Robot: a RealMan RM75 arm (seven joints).
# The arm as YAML. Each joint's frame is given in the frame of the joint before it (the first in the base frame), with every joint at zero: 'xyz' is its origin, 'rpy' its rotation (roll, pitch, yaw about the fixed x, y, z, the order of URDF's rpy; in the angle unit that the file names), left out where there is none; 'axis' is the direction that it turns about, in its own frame. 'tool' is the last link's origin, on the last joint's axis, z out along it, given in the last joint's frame.
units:
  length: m
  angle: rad
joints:
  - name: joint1
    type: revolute
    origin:
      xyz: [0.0, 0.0, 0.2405]
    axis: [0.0, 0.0, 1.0]
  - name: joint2
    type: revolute
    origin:
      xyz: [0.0, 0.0, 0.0]
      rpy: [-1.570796, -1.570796, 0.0]
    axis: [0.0, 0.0, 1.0]
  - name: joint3
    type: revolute
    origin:
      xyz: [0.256, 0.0, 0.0]
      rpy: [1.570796, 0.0, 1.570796]
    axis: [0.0, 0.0, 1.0]
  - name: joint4
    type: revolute
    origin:
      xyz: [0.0, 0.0, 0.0]
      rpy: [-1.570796, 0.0, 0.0]
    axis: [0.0, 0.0, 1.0]
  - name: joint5
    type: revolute
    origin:
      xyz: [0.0, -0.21, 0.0]
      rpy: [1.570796, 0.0, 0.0]
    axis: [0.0, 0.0, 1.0]
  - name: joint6
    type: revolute
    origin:
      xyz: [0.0, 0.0, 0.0]
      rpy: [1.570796, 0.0, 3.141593]
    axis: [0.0, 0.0, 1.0]
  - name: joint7
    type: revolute
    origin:
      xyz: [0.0, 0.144, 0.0]
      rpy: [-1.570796, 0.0, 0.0]
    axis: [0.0, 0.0, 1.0]
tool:
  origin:
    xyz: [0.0, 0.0, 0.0]
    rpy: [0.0, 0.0, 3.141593]
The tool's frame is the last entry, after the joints.
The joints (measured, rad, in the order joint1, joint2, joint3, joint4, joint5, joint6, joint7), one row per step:
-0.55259, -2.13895, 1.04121, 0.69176, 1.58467, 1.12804, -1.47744
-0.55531, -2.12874, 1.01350, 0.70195, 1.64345, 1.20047, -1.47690
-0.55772, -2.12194, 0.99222, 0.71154, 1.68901, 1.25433, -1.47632
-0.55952, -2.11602, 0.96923, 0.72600, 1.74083, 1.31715, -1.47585
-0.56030, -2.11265, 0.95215, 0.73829, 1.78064, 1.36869, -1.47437
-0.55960, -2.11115, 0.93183, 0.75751, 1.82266, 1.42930, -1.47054
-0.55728, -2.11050, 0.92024, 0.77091, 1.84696, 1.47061, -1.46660
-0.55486, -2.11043, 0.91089, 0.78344, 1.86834, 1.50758, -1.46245
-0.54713, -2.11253, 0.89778, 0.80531, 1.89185, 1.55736, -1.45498
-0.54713, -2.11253, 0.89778, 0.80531, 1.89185, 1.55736, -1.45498
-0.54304, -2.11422, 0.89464, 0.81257, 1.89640, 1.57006, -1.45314
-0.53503, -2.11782, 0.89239, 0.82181, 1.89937, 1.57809, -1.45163
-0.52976, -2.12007, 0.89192, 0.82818, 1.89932, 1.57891, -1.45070
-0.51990, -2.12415, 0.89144, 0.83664, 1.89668, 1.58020, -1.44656
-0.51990, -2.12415, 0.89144, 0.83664, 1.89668, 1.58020, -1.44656
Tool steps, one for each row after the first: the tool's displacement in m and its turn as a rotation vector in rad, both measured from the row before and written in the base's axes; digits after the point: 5 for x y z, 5 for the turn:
-0.00043, -0.00553, 0.00376, -0.03946, 0.02322, -0.05005
-0.00041, -0.00427, 0.00289, -0.03029, 0.01899, -0.03654
-0.00024, -0.00550, 0.00309, -0.03674, 0.02141, -0.04172
-0.00013, -0.00504, 0.00209, -0.03154, 0.01577, -0.03317
0.00042, -0.00607, 0.00292, -0.03330, 0.01471, -0.03967
0.00008, -0.00463, 0.00196, -0.02256, 0.00772, -0.02623
0.00005, -0.00437, 0.00160, -0.02078, 0.00716, -0.02373
-0.00011, -0.00644, 0.00273, -0.02286, 0.00515, -0.03112
0.00000, 0.00000, 0.00000, 0.00000, 0.00000, 0.00000
-0.00017, -0.00205, 0.00064, -0.00495, -0.00029, -0.00685
-0.00091, -0.00232, 0.00028, -0.00101, -0.00074, -0.00213
-0.00056, -0.00088, 0.00028, 0.00323, -0.00012, 0.00007
-0.00113, -0.00183, 0.00016, 0.00584, -0.00274, 0.00016
0.00000, 0.00000, 0.00000, 0.00000, 0.00000, 0.00000

